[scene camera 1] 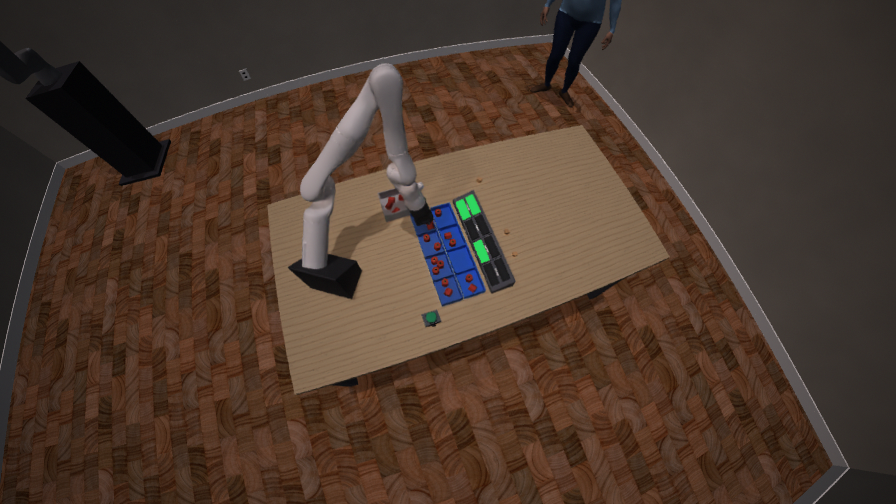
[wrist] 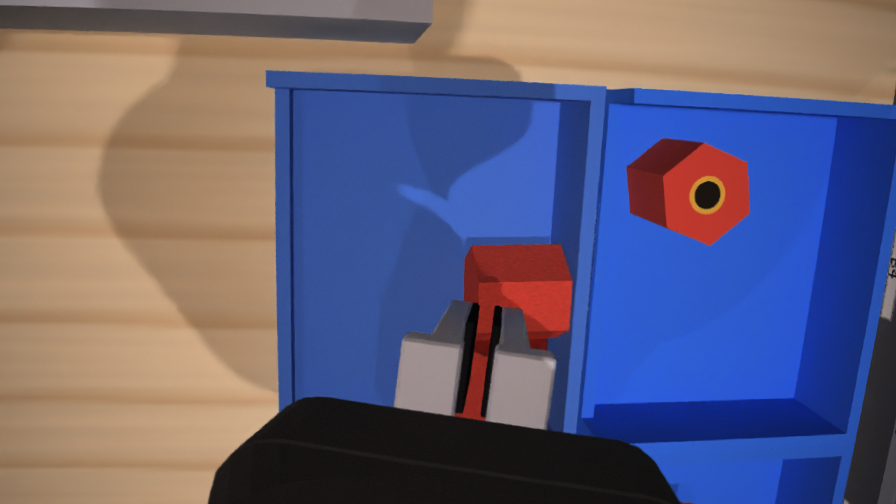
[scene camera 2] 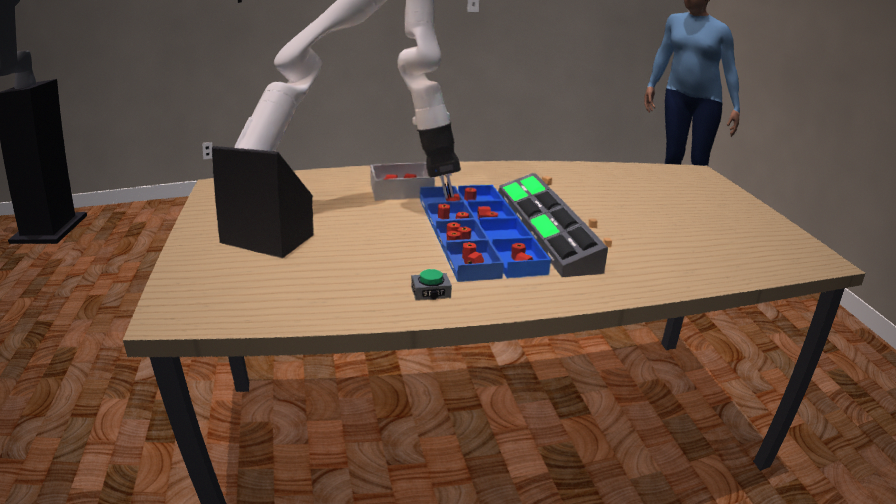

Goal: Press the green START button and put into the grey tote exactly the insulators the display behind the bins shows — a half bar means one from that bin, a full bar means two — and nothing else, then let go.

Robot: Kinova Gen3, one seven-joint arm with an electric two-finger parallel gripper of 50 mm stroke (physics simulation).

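Observation:
My gripper (wrist: 482, 325) is low in the far-left compartment of the blue bins (scene camera 2: 482, 228) and is shut on a thin part of a red block-shaped insulator (wrist: 518, 282). It also shows in scene view 2 (scene camera 2: 446, 185). A red hexagonal insulator (wrist: 689, 188) lies in the neighbouring compartment. The grey tote (scene camera 2: 401, 178) beside the bins holds a few red insulators. The display (scene camera 2: 551, 222) shows a full green bar at its far end and a half green bar (scene camera 2: 543, 225) further along. The green START button (scene camera 2: 431, 277) sits near the table's front.
Other bin compartments hold several red insulators. The arm's black base (scene camera 2: 260, 200) stands at the table's left. Small wooden cubes (scene camera 2: 592, 222) lie beyond the display. A person (scene camera 2: 692, 81) stands behind the table's far right corner.

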